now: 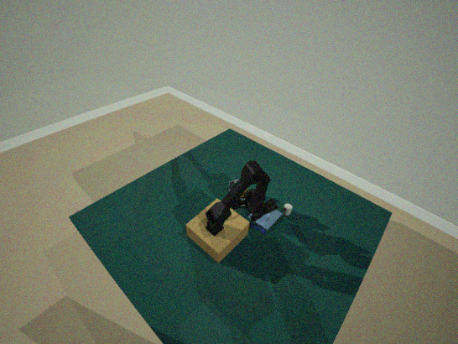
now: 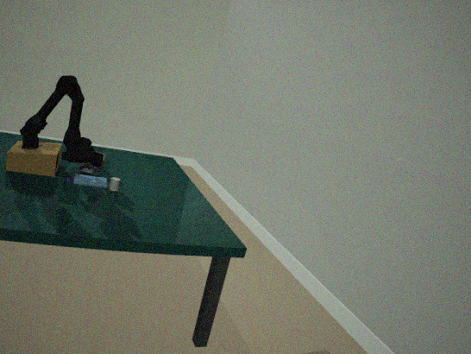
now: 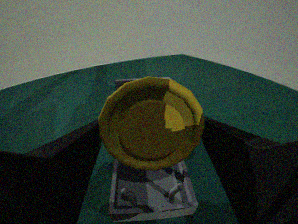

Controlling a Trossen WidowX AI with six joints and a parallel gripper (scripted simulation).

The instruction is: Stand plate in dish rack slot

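My gripper tip is now 50 mm above the grey dish rack, 30 mm to the right of it and 10 mm short of it. The rest, counted from my gripper tip: yellow plate 10 mm to the right; then pale blue mat 170 mm to the right, 70 mm below, 20 mm ahead; then white cup 240 mm to the right, 120 mm ahead, 50 mm below.
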